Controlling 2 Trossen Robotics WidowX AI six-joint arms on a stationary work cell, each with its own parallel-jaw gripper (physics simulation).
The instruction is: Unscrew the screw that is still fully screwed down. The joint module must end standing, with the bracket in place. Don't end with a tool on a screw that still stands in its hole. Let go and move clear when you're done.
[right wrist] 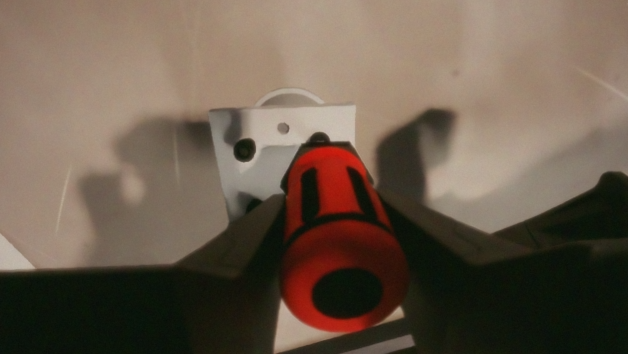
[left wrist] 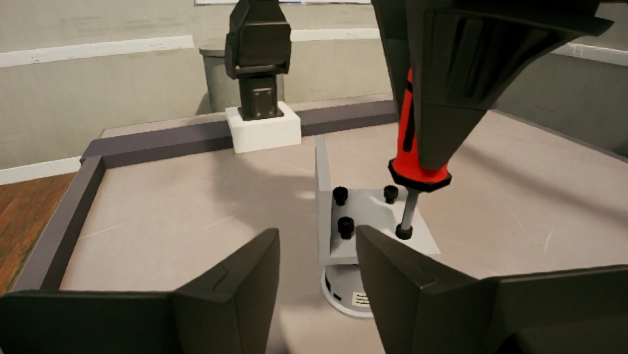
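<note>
The joint module stands upright, partly hidden under the grey L-shaped bracket. Three black screws stand raised above the bracket's plate. The fourth screw sits lower, with the screwdriver's tip on its head. The red and black screwdriver is slightly tilted. My right gripper is shut on its handle, which hides part of the bracket in the right wrist view. My left gripper is part-open and empty, on the near side of the bracket.
A black arm stands on a white block at the far edge. A dark raised border runs along the far and left table edges. A grey bin stands beyond the table. The right arm hangs over the bracket's right side.
</note>
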